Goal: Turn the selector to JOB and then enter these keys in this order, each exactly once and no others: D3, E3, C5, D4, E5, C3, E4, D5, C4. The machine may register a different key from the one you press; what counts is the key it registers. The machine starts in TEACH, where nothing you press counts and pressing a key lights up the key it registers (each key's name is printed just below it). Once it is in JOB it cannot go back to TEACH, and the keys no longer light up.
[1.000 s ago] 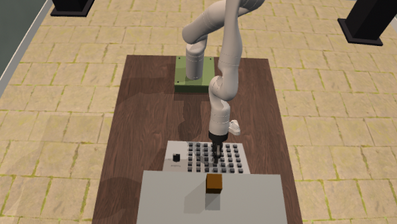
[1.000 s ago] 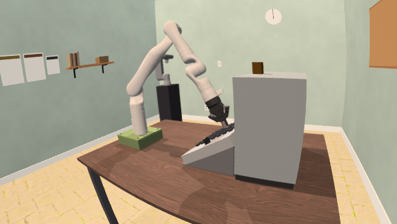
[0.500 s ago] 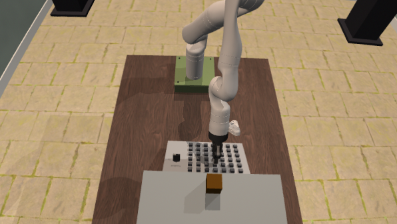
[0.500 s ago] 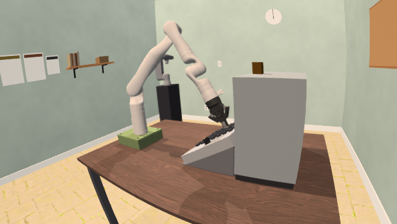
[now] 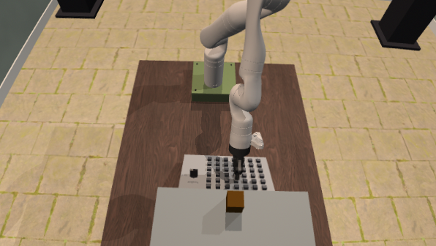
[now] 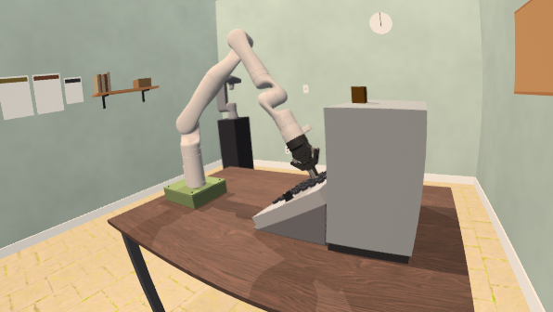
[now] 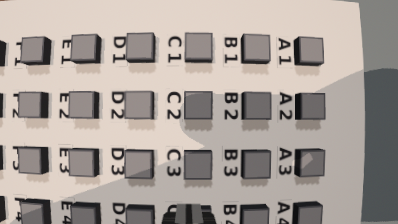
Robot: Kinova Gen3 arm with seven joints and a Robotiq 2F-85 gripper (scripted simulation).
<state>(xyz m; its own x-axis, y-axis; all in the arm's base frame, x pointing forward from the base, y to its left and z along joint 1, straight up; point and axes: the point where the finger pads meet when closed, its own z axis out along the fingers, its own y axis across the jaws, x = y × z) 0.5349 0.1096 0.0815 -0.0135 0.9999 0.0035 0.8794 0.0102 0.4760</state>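
Right now the C4 key is 2 cm below my hand and 2 cm ahead of it. From my hand the other things lie so: C5 key (4 cm to the right, 2 cm below, 2 cm ahead); C3 key (3 cm to the left, 2 cm below, 1 cm ahead); D4 key (3 cm below, 1 cm behind).
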